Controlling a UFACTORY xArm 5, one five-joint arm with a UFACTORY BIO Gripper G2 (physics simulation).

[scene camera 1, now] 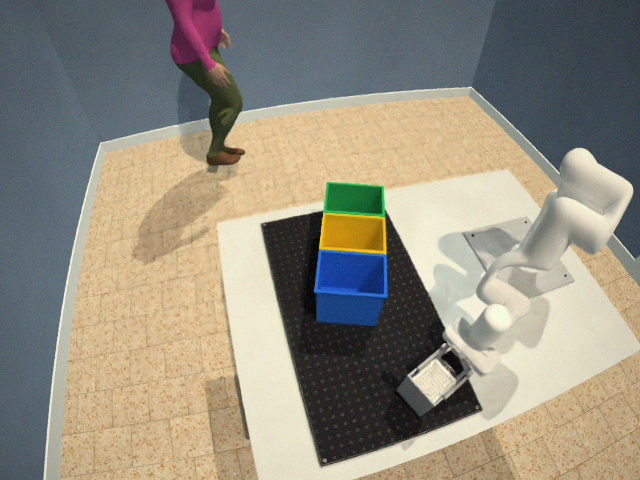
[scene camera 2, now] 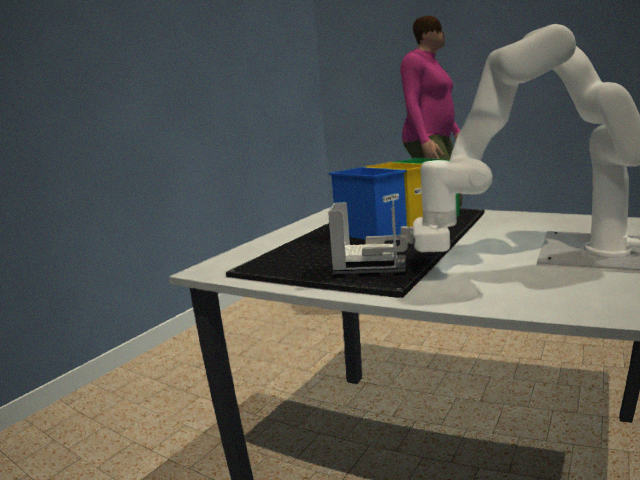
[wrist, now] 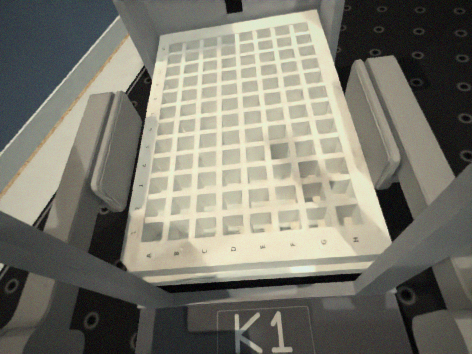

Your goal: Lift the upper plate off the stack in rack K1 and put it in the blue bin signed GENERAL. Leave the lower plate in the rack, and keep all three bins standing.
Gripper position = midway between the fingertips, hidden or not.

In view: my gripper (scene camera 1: 430,384), a yellow bin (scene camera 1: 340,232), a blue bin (scene camera 1: 350,287), a green bin (scene camera 1: 340,198), a white plate (scene camera 1: 434,380) and a black plate (wrist: 339,277).
The yellow bin shows as well in scene camera 2 (scene camera 2: 413,194). The blue bin also shows in scene camera 2 (scene camera 2: 369,192). The white plate shows as well in the wrist view (wrist: 250,167). The wrist view does not show the yellow bin: it is out of frame. The wrist view misses the blue bin: it is out of frame.
